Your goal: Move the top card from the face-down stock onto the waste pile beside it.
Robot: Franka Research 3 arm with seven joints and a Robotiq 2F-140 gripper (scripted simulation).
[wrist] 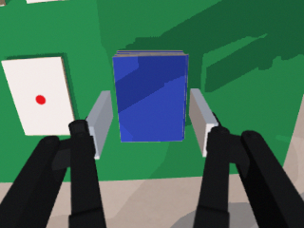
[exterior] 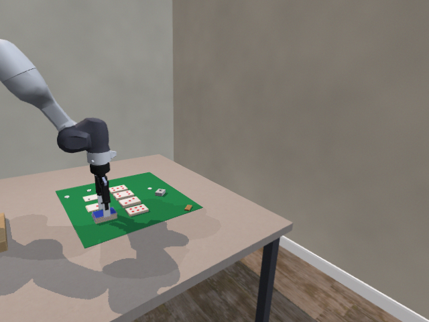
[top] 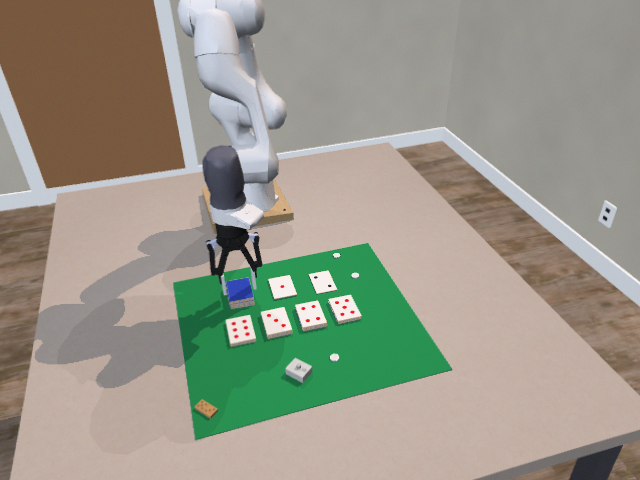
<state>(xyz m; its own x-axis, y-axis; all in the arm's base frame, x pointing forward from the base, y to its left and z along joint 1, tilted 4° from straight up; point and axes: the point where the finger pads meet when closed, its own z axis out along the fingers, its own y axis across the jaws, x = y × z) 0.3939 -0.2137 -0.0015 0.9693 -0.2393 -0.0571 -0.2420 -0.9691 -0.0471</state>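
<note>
Right now the blue-backed card is 3 cm below my hand. Round my hand: green mat (17 cm ahead, 9 cm to the left, 7 cm below); grey block (32 cm ahead, 1 cm to the left, 4 cm below).
</note>
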